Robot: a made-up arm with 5 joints. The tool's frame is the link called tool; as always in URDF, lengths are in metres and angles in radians. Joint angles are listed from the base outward.
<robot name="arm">
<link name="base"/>
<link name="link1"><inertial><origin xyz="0.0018 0.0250 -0.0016"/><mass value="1.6"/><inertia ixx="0.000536" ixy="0" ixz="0" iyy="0.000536" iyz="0" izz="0.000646"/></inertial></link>
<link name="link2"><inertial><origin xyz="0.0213 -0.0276 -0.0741"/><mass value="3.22"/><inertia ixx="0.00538" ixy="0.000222" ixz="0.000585" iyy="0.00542" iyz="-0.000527" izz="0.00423"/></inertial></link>
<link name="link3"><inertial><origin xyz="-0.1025 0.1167 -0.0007"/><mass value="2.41"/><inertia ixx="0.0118" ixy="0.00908" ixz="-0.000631" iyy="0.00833" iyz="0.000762" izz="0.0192"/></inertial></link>
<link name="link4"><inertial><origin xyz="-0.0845 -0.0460 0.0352"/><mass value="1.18"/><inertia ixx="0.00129" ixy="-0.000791" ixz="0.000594" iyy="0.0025" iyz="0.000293" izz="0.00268"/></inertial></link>
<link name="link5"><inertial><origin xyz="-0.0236 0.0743 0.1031"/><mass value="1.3"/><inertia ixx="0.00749" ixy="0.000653" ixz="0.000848" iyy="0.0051" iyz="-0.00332" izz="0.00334"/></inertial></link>
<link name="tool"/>
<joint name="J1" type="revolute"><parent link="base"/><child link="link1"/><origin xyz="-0.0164 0.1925 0.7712" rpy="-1.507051 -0.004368 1.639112"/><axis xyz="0 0 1"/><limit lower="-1.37" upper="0.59"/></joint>
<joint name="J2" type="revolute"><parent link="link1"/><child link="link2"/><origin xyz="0.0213 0.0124 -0.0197" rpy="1.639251 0 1.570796"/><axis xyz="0 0 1"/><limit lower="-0.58" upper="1.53"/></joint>
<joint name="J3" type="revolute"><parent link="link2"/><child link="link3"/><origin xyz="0.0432 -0.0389 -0.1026" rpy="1.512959 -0.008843 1.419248"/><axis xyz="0 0 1"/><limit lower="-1.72" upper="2.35"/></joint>
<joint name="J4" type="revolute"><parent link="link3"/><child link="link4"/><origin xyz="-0.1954 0.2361 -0.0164" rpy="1.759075 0.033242 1.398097"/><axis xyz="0 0 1"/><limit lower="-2.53" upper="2.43"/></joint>
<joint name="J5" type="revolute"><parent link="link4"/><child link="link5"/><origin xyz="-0.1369 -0.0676 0.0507" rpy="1.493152 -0.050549 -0.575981"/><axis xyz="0 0 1"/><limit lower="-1.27" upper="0.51"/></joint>
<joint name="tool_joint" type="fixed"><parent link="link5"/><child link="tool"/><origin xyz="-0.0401 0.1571 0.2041" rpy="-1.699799 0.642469 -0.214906"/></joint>
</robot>
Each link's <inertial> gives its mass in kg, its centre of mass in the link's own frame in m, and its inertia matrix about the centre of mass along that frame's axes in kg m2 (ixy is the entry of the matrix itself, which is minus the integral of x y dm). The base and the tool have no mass. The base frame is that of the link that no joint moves.
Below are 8 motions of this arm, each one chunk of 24 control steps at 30 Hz.
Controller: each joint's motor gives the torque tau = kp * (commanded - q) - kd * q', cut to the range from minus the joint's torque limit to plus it. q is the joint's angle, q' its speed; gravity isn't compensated. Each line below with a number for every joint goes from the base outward.
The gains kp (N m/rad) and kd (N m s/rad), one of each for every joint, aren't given. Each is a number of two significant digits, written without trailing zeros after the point. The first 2 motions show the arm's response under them.
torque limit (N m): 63 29 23 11 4.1
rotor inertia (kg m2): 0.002 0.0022 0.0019 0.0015 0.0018
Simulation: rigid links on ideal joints. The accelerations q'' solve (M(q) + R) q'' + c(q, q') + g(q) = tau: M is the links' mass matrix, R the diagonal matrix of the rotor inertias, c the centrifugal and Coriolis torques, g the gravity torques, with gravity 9.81 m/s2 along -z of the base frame. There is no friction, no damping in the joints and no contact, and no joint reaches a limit. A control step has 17 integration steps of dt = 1/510 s. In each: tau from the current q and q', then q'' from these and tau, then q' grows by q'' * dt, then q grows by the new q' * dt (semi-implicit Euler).
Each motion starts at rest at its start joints. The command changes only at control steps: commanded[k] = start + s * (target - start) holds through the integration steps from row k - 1 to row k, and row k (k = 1, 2, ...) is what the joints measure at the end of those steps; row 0 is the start. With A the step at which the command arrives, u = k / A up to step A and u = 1 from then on. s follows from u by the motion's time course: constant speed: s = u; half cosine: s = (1 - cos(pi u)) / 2; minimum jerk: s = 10 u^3 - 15 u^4 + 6 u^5; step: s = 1 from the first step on.
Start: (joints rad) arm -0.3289 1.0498 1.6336 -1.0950 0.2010
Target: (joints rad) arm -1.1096 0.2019 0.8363 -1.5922 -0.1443
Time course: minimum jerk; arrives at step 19
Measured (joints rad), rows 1 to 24:
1: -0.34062 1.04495 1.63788 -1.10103 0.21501
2: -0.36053 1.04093 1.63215 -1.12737 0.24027
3: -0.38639 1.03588 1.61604 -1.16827 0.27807
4: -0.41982 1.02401 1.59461 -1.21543 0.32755
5: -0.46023 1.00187 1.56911 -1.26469 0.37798
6: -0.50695 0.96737 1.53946 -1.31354 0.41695
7: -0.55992 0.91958 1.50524 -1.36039 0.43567
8: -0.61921 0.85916 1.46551 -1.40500 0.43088
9: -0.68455 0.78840 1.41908 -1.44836 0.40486
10: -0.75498 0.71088 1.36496 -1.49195 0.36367
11: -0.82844 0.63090 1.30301 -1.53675 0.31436
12: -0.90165 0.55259 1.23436 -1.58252 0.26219
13: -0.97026 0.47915 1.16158 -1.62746 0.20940
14: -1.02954 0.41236 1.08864 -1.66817 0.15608
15: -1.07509 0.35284 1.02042 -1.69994 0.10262
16: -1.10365 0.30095 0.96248 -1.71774 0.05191
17: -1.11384 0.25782 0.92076 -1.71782 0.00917
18: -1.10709 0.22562 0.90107 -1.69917 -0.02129
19: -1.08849 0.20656 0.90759 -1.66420 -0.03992
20: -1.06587 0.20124 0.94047 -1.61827 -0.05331
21: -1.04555 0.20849 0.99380 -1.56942 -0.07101
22: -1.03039 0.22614 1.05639 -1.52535 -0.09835
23: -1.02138 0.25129 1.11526 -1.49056 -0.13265
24: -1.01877 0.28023 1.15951 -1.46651 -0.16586
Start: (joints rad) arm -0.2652 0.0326 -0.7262 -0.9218 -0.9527
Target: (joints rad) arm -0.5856 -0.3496 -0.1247 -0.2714 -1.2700
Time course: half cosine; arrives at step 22
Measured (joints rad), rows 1 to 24:
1: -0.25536 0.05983 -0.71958 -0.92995 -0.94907
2: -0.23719 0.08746 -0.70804 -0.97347 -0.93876
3: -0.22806 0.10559 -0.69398 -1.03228 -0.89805
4: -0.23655 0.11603 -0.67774 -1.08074 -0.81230
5: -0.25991 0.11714 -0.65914 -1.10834 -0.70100
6: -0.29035 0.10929 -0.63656 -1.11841 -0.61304
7: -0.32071 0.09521 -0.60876 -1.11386 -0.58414
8: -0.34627 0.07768 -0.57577 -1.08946 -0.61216
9: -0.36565 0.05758 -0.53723 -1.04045 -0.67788
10: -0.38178 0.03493 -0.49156 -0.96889 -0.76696
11: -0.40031 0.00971 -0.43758 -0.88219 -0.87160
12: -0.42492 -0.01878 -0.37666 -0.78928 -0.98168
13: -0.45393 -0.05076 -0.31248 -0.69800 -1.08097
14: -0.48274 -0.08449 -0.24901 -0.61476 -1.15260
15: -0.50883 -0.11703 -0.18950 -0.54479 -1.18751
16: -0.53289 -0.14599 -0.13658 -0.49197 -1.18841
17: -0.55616 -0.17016 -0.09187 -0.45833 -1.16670
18: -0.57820 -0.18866 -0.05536 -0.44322 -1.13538
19: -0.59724 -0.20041 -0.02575 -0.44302 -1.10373
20: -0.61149 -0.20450 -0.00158 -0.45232 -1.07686
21: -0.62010 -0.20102 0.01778 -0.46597 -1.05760
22: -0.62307 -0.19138 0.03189 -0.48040 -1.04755
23: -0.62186 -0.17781 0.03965 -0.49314 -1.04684
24: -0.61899 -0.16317 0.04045 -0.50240 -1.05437
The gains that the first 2 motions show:
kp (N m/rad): 71 39 27 18 4.6
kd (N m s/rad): 1 0.99 0.83 0.53 0.073
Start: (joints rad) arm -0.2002 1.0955 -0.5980 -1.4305 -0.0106
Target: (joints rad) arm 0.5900 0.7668 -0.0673 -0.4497 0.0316
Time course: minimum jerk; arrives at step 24
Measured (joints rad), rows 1 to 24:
1: -0.19858 1.09081 -0.57900 -1.42770 0.00794
2: -0.19034 1.07746 -0.53239 -1.42282 0.04979
3: -0.17435 1.06104 -0.46907 -1.41549 0.10072
4: -0.15106 1.04551 -0.40047 -1.40422 0.14958
5: -0.12124 1.03235 -0.33729 -1.38697 0.19036
6: -0.08610 1.02202 -0.28714 -1.36150 0.22081
7: -0.04723 1.01438 -0.25331 -1.32665 0.23984
8: -0.00615 1.00853 -0.23505 -1.28302 0.24670
9: 0.03630 1.00284 -0.22865 -1.23257 0.24254
10: 0.08001 0.99535 -0.22870 -1.17752 0.23214
11: 0.12529 0.98450 -0.22939 -1.11934 0.22339
12: 0.17244 0.96975 -0.22550 -1.05880 0.22382
13: 0.22139 0.95191 -0.21336 -0.99649 0.23631
14: 0.27160 0.93285 -0.19155 -0.93333 0.25726
15: 0.32209 0.91473 -0.16117 -0.87036 0.27826
16: 0.37149 0.89927 -0.12536 -0.80853 0.28952
17: 0.41808 0.88726 -0.08820 -0.74872 0.28319
18: 0.45980 0.87845 -0.05371 -0.69199 0.25601
19: 0.49452 0.87175 -0.02515 -0.63955 0.21078
20: 0.52043 0.86577 -0.00496 -0.59251 0.15623
21: 0.53645 0.85948 0.00525 -0.55187 0.10424
22: 0.54266 0.85264 0.00474 -0.51901 0.06519
23: 0.54043 0.84594 -0.00609 -0.49600 0.04431
24: 0.53244 0.84070 -0.02555 -0.48491 0.04214

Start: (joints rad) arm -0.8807 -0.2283 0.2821 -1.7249 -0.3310
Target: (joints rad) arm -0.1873 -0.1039 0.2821 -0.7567 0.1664
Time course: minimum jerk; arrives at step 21
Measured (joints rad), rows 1 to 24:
1: -0.87439 -0.21245 0.29792 -1.71634 -0.31683
2: -0.86187 -0.17268 0.33803 -1.69587 -0.29322
3: -0.84677 -0.12008 0.39263 -1.66950 -0.27489
4: -0.82675 -0.06506 0.45036 -1.63966 -0.25806
5: -0.79880 -0.01468 0.49994 -1.60495 -0.23026
6: -0.76238 0.02703 0.53305 -1.56353 -0.18437
7: -0.71886 0.05780 0.54610 -1.51571 -0.12347
8: -0.66993 0.07661 0.53996 -1.46336 -0.05580
9: -0.61711 0.08381 0.51867 -1.40788 0.01209
10: -0.56180 0.08139 0.48798 -1.34949 0.07775
11: -0.50540 0.07291 0.45395 -1.28783 0.14127
12: -0.44949 0.06294 0.42181 -1.22282 0.20222
13: -0.39589 0.05594 0.39516 -1.15528 0.25766
14: -0.34656 0.05505 0.37577 -1.08718 0.30201
15: -0.30343 0.06125 0.36387 -1.02157 0.32908
16: -0.26811 0.07322 0.35873 -0.96228 0.33513
17: -0.24169 0.08797 0.35901 -0.91325 0.32166
18: -0.22445 0.10201 0.36304 -0.87755 0.29631
19: -0.21574 0.11249 0.36883 -0.85661 0.27108
20: -0.21397 0.11803 0.37439 -0.85004 0.25794
21: -0.21668 0.11895 0.37806 -0.85624 0.26419
22: -0.22096 0.11696 0.37875 -0.87268 0.29022
23: -0.22514 0.11433 0.37625 -0.89556 0.32966
24: -0.22892 0.11288 0.37099 -0.92060 0.37161

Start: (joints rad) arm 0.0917 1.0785 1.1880 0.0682 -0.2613
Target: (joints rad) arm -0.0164 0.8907 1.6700 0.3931 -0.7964
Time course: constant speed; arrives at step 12
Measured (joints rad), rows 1 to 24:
1: 0.05135 1.06940 1.22298 0.07846 -0.27962
2: -0.00357 1.07302 1.25233 0.09019 -0.31951
3: -0.04788 1.09699 1.25585 0.10339 -0.37054
4: -0.08801 1.12789 1.25251 0.12757 -0.43360
5: -0.12467 1.15495 1.25292 0.16596 -0.51423
6: -0.15328 1.17261 1.25927 0.21886 -0.61260
7: -0.17137 1.17795 1.27373 0.28688 -0.72077
8: -0.17946 1.17036 1.29852 0.36862 -0.82755
9: -0.17956 1.15175 1.33358 0.45808 -0.92377
10: -0.17464 1.12592 1.37666 0.54479 -1.00420
11: -0.16854 1.09739 1.42508 0.61680 -1.06680
12: -0.16517 1.06990 1.47710 0.66501 -1.11131
13: -0.15673 1.05382 1.51826 0.67563 -1.14279
14: -0.14666 1.04967 1.55021 0.65431 -1.14120
15: -0.14184 1.05024 1.57849 0.61427 -1.10021
16: -0.14181 1.05044 1.60000 0.56392 -1.03717
17: -0.14396 1.04698 1.61077 0.51118 -0.97087
18: -0.14676 1.03836 1.61012 0.46421 -0.91186
19: -0.14967 1.02569 1.60013 0.42903 -0.86543
20: -0.15256 1.01213 1.58429 0.40831 -0.83542
21: -0.15536 1.00129 1.56651 0.40209 -0.82446
22: -0.15798 0.99590 1.55022 0.40892 -0.83259
23: -0.16031 0.99717 1.53775 0.42659 -0.85689
24: -0.16237 1.00472 1.53006 0.45221 -0.89236

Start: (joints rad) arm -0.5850 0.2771 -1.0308 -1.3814 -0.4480
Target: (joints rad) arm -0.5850 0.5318 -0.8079 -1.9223 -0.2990
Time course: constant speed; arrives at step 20
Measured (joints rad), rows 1 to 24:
1: -0.56711 0.27579 -1.02699 -1.39276 -0.43499
2: -0.52892 0.27568 -1.01540 -1.42209 -0.40341
3: -0.49280 0.27999 -0.99672 -1.46264 -0.36231
4: -0.47449 0.29081 -0.97386 -1.50472 -0.31843
5: -0.47800 0.30763 -0.95006 -1.54267 -0.28126
6: -0.49711 0.32713 -0.92799 -1.57587 -0.25786
7: -0.52029 0.34595 -0.90938 -1.60514 -0.24807
8: -0.53656 0.36236 -0.89498 -1.63081 -0.24740
9: -0.54006 0.37614 -0.88441 -1.65261 -0.25175
10: -0.53141 0.38779 -0.87638 -1.67017 -0.25934
11: -0.51618 0.39793 -0.86902 -1.68339 -0.27004
12: -0.50158 0.40710 -0.86037 -1.69285 -0.28409
13: -0.49316 0.41583 -0.84880 -1.70008 -0.30076
14: -0.49268 0.42461 -0.83334 -1.70749 -0.31764
15: -0.49814 0.43385 -0.81397 -1.71765 -0.33093
16: -0.50536 0.44390 -0.79164 -1.73246 -0.33674
17: -0.51022 0.45510 -0.76792 -1.75250 -0.33275
18: -0.51058 0.46780 -0.74448 -1.77689 -0.31946
19: -0.50684 0.48214 -0.72262 -1.80383 -0.30048
20: -0.50123 0.49773 -0.70311 -1.83129 -0.28132
21: -0.49700 0.51090 -0.68874 -1.85347 -0.25941
22: -0.49631 0.51777 -0.68182 -1.86674 -0.23782
23: -0.49919 0.51828 -0.68180 -1.87190 -0.22706
24: -0.50399 0.51487 -0.68681 -1.87035 -0.23263

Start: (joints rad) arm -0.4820 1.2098 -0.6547 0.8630 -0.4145
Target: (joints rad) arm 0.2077 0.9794 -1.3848 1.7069 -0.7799
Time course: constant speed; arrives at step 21
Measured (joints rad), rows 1 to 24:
1: -0.45692 1.19696 -0.65236 0.84753 -0.38704
2: -0.40709 1.18766 -0.63729 0.82706 -0.33902
3: -0.35420 1.20105 -0.60396 0.82095 -0.30713
4: -0.30436 1.22844 -0.55546 0.83013 -0.29637
5: -0.25412 1.25466 -0.50168 0.84894 -0.29679
6: -0.20268 1.27301 -0.45253 0.87288 -0.30665
7: -0.15332 1.28306 -0.41518 0.89999 -0.32719
8: -0.10894 1.28601 -0.39482 0.93038 -0.35485
9: -0.07059 1.28289 -0.39454 0.96530 -0.38355
10: -0.03804 1.27415 -0.41481 1.00600 -0.40981
11: -0.01031 1.25951 -0.45370 1.05299 -0.43433
12: 0.01414 1.23819 -0.50774 1.10594 -0.46033
13: 0.03672 1.20999 -0.57287 1.16404 -0.49159
14: 0.05852 1.17650 -0.64540 1.22666 -0.53119
15: 0.08085 1.14069 -0.72262 1.29357 -0.58017
16: 0.10521 1.10448 -0.80231 1.36411 -0.63641
17: 0.13211 1.06766 -0.88178 1.43689 -0.69519
18: 0.16073 1.02940 -0.95815 1.51044 -0.75163
19: 0.19016 0.98971 -1.02934 1.58360 -0.80280
20: 0.22019 0.94945 -1.09444 1.65540 -0.84819
21: 0.25103 0.90969 -1.15312 1.72514 -0.88884
22: 0.26717 0.86254 -1.19555 1.78495 -0.93030
23: 0.26335 0.81341 -1.21987 1.83762 -0.97213
24: 0.25473 0.77401 -1.23647 1.88472 -1.01141

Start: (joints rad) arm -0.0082 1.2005 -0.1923 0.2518 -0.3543
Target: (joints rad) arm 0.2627 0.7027 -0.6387 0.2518 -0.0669
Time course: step
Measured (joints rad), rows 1 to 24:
1: 0.16137 1.12482 -0.31292 0.21725 -0.17125
2: 0.35417 0.91198 -0.42655 0.11064 0.10177
3: 0.34916 0.76848 -0.41515 0.04992 0.13311
4: 0.25217 0.74312 -0.37686 0.07001 0.04225
5: 0.20725 0.74927 -0.38655 0.10948 0.02875
6: 0.22983 0.76539 -0.44053 0.14020 0.07673
7: 0.26568 0.79609 -0.50296 0.15722 0.09078
8: 0.28168 0.82734 -0.55079 0.15822 0.05768
9: 0.27611 0.83518 -0.57687 0.14336 0.02739
10: 0.26073 0.81942 -0.58257 0.12418 0.03473
11: 0.24824 0.79954 -0.57312 0.11134 0.07092
12: 0.24514 0.79134 -0.55442 0.10604 0.10705
13: 0.25080 0.79675 -0.53137 0.10377 0.12428
14: 0.26007 0.80900 -0.50746 0.10004 0.12153
15: 0.26740 0.82068 -0.48527 0.09359 0.10917
16: 0.27013 0.82770 -0.46740 0.08609 0.10009
17: 0.26882 0.82960 -0.45633 0.07995 0.10165
18: 0.26538 0.82822 -0.45352 0.07639 0.11228
19: 0.26156 0.82590 -0.45871 0.07539 0.12470
20: 0.25852 0.82414 -0.47015 0.07643 0.13202
21: 0.25682 0.82303 -0.48505 0.07907 0.13149
22: 0.25637 0.82175 -0.50030 0.08305 0.12436
23: 0.25672 0.81953 -0.51304 0.08832 0.11370
24: 0.25736 0.81628 -0.52134 0.09470 0.10230

